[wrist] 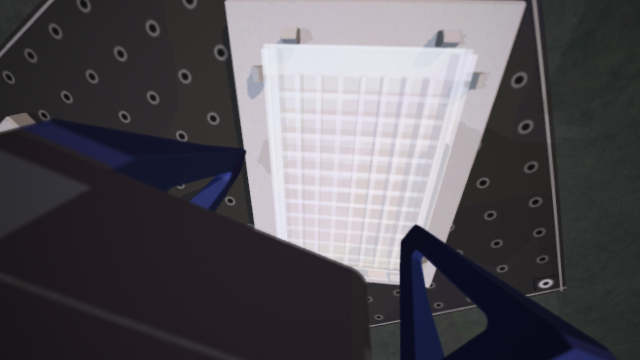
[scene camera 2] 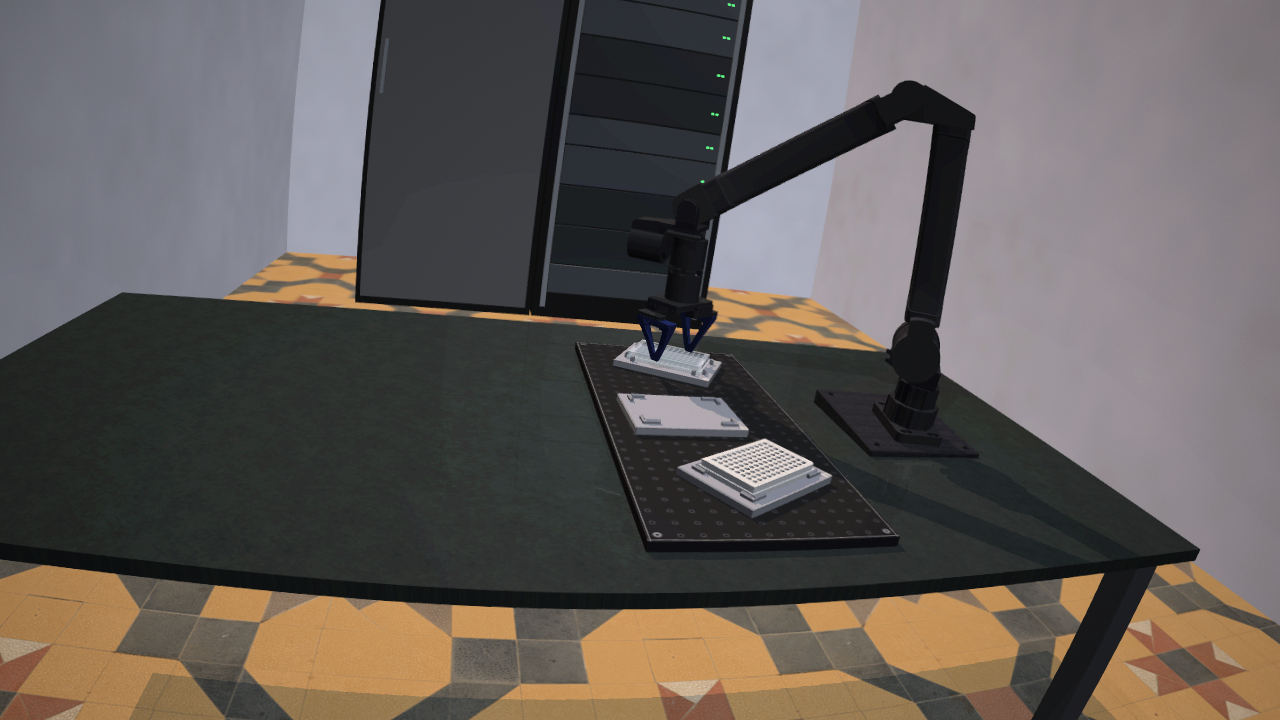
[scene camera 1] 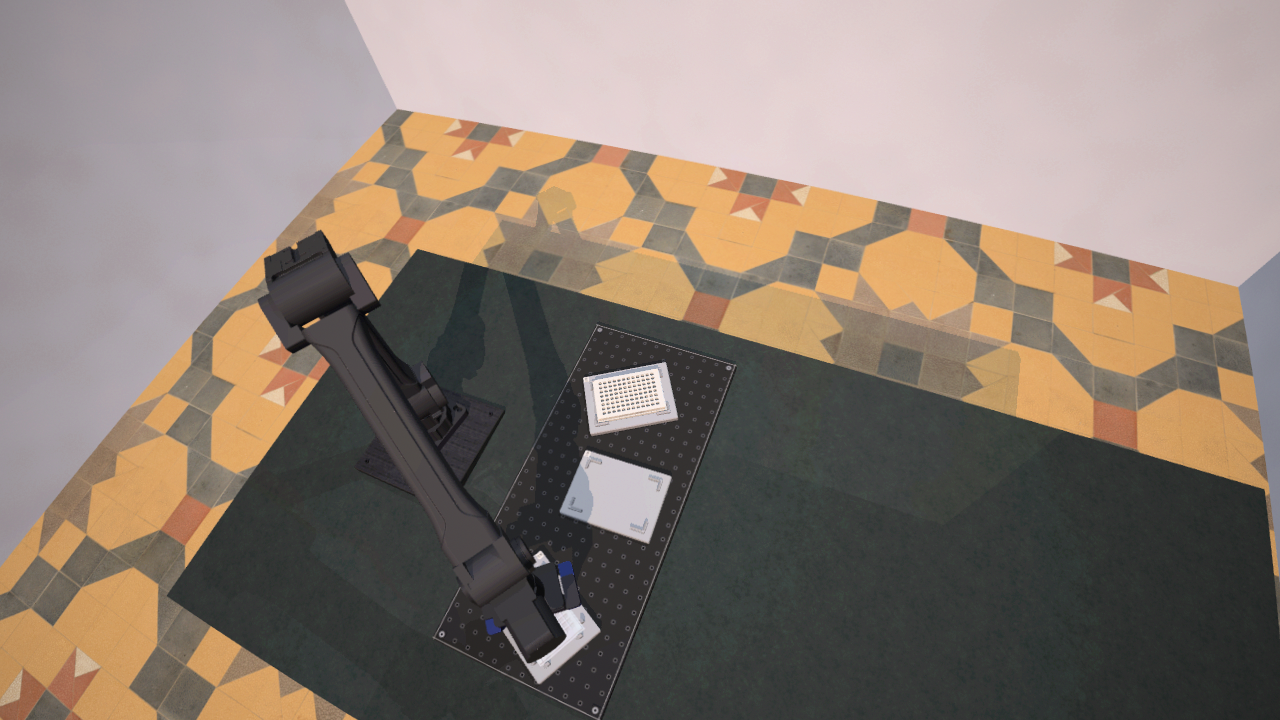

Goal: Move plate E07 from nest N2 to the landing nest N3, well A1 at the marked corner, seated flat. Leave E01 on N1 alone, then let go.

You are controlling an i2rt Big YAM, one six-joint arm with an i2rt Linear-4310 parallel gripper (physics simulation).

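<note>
A clear gridded plate [scene camera 1: 572,620] [scene camera 2: 675,360] [wrist: 360,150] sits on a pale nest [scene camera 1: 586,634] [scene camera 2: 707,378] [wrist: 375,20] at one end of the board. My gripper [scene camera 1: 529,598] [scene camera 2: 673,353] [wrist: 328,198] is open and empty, low over this plate. In the wrist view one finger shows left of the nest, the other overlaps the plate's lower right edge. The middle nest [scene camera 1: 617,497] [scene camera 2: 680,413] holds no plate. A white well plate [scene camera 1: 628,394] [scene camera 2: 760,462] sits on the nest [scene camera 1: 631,428] [scene camera 2: 759,507] at the other end. Plate and nest labels and well A1 are unreadable.
The nests stand in a row on a black perforated board [scene camera 1: 698,385] [scene camera 2: 626,488] [wrist: 165,55], on a dark table [scene camera 1: 895,537] [scene camera 2: 313,447]. Small corner stops rise from the nests. The arm's base plate [scene camera 1: 483,425] [scene camera 2: 845,420] stands beside the board. A cabinet [scene camera 2: 456,161] stands behind the table.
</note>
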